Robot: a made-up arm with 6 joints.
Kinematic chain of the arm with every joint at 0, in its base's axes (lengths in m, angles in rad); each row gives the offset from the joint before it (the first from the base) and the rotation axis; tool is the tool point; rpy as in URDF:
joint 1: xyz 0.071 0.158 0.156 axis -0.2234 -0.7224 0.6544
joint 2: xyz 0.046 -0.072 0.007 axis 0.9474 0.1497 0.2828
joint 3: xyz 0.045 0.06 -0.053 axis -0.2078 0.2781 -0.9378
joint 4: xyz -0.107 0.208 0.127 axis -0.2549 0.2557 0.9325
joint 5: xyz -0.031 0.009 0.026 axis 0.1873 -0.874 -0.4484
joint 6: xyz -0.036 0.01 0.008 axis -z
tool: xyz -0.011 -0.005 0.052 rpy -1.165 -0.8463 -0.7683
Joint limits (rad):
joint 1: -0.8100..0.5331
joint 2: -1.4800..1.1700
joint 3: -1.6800..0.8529
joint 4: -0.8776..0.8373
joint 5: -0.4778..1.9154
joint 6: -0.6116..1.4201
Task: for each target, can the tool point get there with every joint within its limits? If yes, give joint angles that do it. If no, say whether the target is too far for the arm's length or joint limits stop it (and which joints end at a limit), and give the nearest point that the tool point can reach.
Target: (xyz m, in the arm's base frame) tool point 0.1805 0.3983 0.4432
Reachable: yes | joints -0.0193 0.6674 0.6260 -0.6399 1.4238 0.5204
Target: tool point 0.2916 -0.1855 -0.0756
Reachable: no: joint limits stop it (at a limit: joint 1, joint 2, joint 3) | nearest point 0.1604 -0.0890 0.0100 | short by 0.184 m
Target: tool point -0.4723 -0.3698 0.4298
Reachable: no: too far | nearest point -0.1425 -0.0771 0.3222 | short by 0.454 m
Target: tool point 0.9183 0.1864 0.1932
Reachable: no: too far | nearest point 0.5176 0.2433 0.0925 | short by 0.417 m
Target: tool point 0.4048 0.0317 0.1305
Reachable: no: joint limits stop it (at a limit: joint 1, joint 3, joint 4, joint 5, joint 6) | nearest point 0.4183 0.1471 0.2691 | short by 0.181 m
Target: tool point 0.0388 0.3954 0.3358
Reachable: yes | joints -0.2319 0.1405 0.1052 0.1140 1.1586 0.9077
